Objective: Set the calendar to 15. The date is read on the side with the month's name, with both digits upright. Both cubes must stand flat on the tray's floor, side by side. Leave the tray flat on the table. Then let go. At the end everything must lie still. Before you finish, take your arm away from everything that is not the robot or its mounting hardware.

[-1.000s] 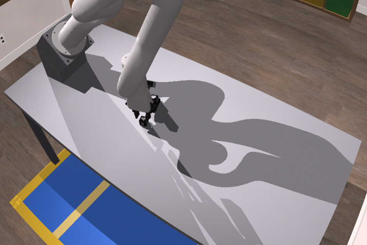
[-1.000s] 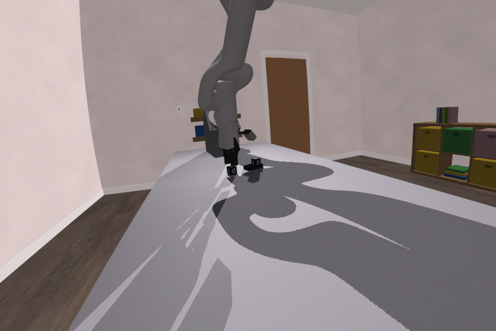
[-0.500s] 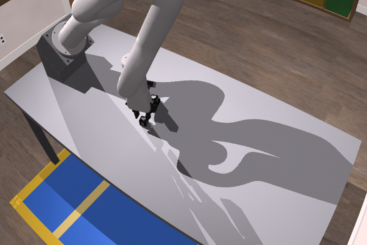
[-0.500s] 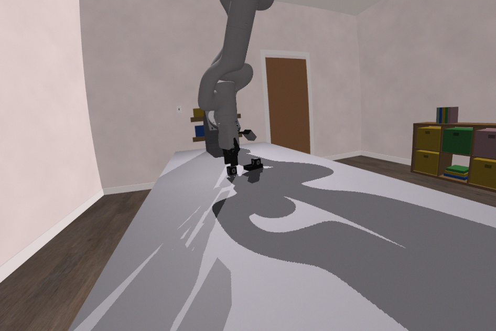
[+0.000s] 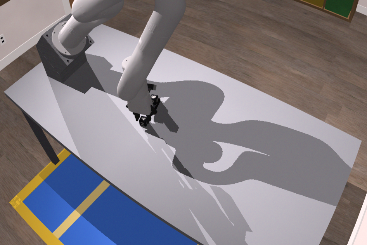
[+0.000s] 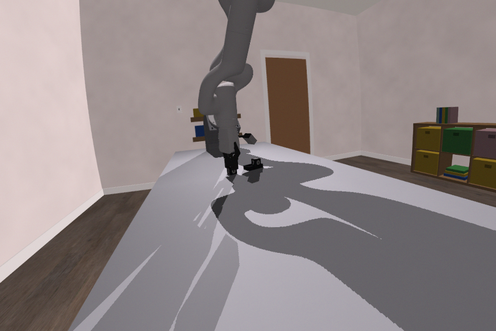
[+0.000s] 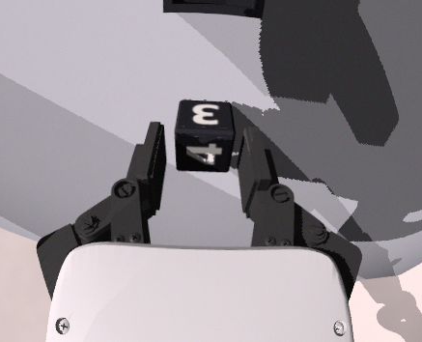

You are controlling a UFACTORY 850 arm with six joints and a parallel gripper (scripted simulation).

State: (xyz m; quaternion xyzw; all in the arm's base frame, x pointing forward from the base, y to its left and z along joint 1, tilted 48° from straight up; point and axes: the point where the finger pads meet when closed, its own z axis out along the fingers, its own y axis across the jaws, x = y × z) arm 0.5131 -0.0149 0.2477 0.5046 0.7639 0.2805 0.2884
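My hand is 3 cm above the black number cube. From my hand the other things lie so: black tray: 10 cm to the left, 5 cm behind, 3 cm below.
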